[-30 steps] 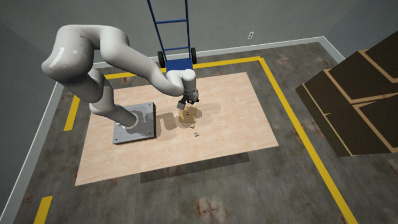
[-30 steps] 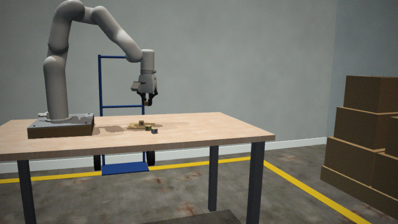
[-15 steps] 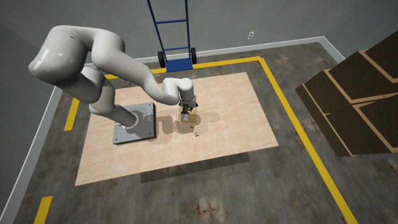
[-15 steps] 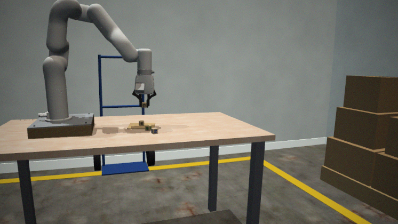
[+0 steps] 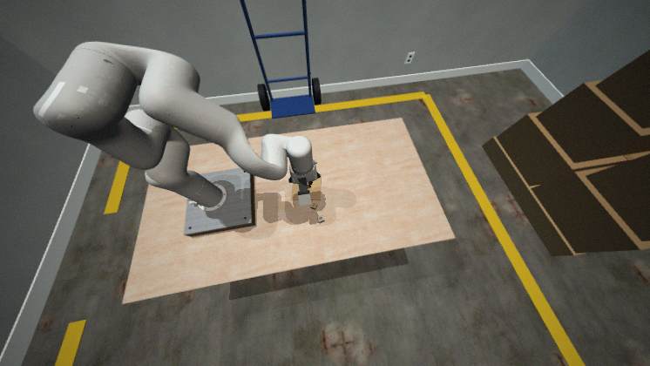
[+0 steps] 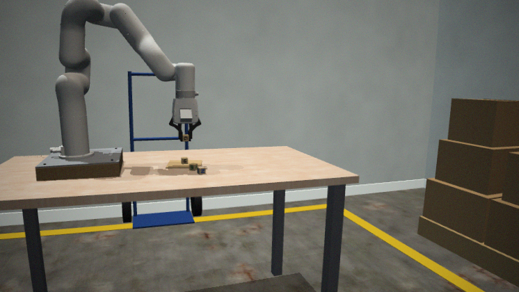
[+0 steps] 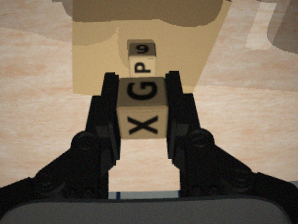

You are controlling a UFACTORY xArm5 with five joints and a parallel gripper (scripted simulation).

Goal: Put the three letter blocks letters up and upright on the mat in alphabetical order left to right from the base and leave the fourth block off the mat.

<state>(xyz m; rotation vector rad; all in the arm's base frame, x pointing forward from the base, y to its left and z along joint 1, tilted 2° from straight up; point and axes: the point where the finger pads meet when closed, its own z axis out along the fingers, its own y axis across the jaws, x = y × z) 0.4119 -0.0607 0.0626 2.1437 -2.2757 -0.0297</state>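
Now: the tan mat 120 mm below my hand and 40 mm to the left of it. The rest, counted from my hand: block: 10 mm below.
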